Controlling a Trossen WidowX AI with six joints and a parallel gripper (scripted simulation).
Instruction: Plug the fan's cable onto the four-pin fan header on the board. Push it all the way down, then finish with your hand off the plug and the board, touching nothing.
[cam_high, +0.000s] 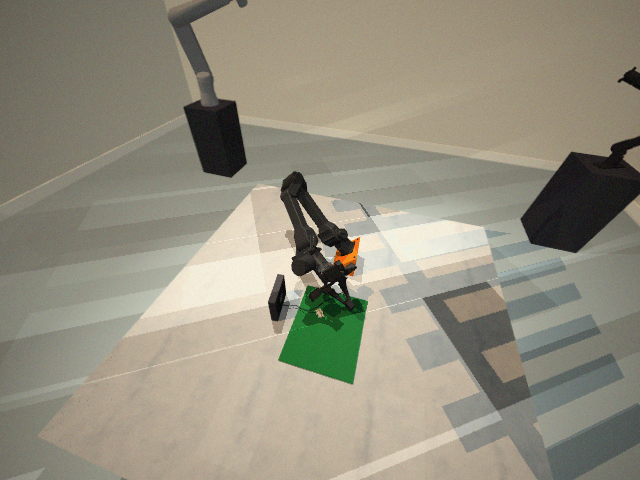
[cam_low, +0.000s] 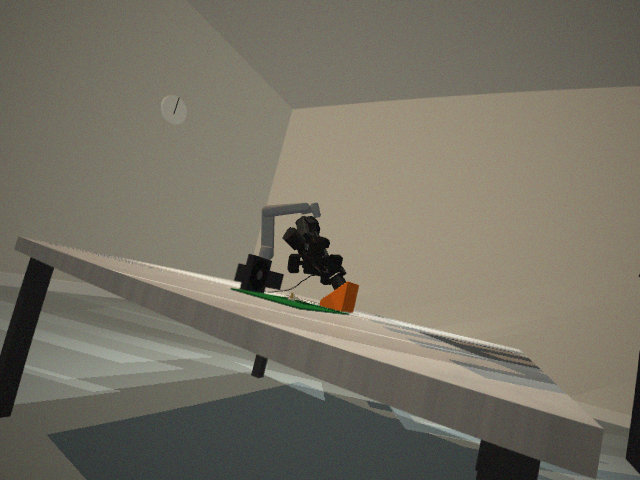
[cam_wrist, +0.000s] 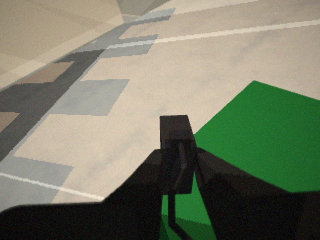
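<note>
My gripper tip is now 11 cm above the four-pin header, 9 cm to the left of it and 1 cm short of it. From my gripper tip the other things lie so: green board: 12 cm below, 6 cm ahead, 5 cm to the right; then black fan: 24 cm to the right, 5 cm below, 3 cm ahead; then black fan cable plug: 1 cm to the left, 1 cm below.
</note>
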